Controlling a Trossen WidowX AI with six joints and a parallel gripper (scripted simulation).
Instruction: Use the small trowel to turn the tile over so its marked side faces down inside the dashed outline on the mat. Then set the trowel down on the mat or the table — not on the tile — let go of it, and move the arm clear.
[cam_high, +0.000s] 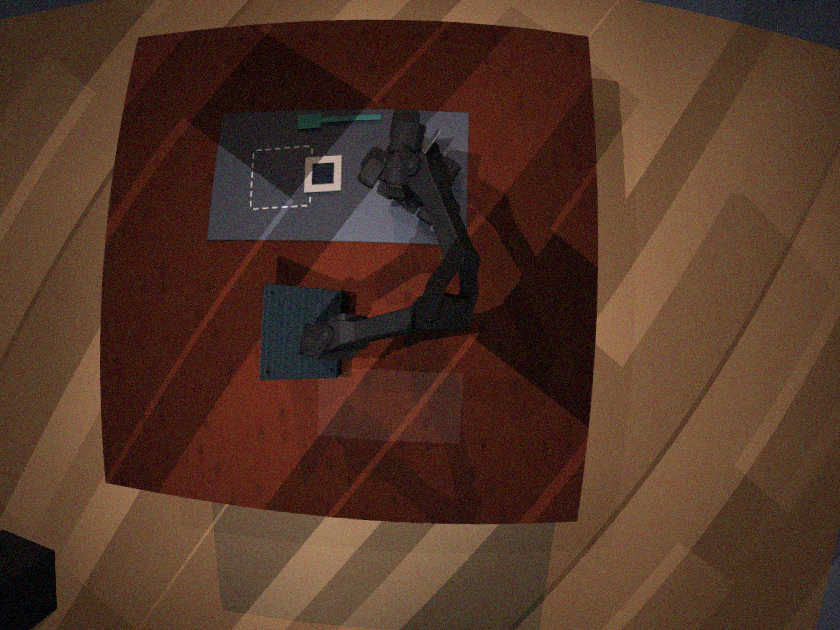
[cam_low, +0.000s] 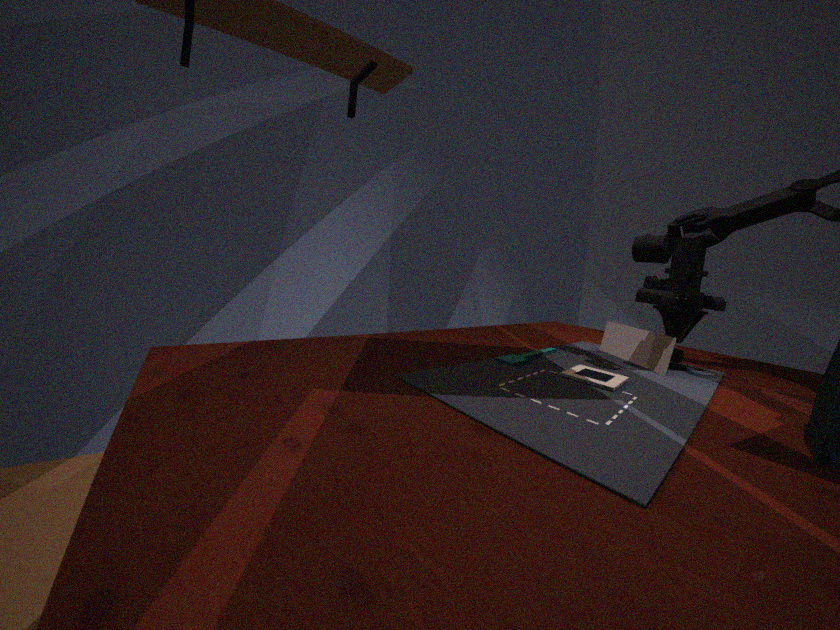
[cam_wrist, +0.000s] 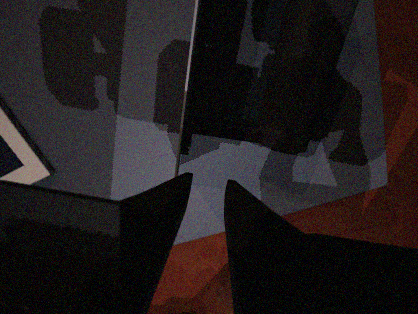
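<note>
The trowel is 90 mm ahead of my gripper tip, 50 mm to the right of it and 30 mm below it. From my gripper tip the other things lie so: teal flat tool 220 mm to the left, 190 mm ahead, 60 mm below; white tile 210 mm to the left, 60 mm below, 50 mm ahead; grey mat 180 mm to the left, 80 mm below, 60 mm ahead.
</note>
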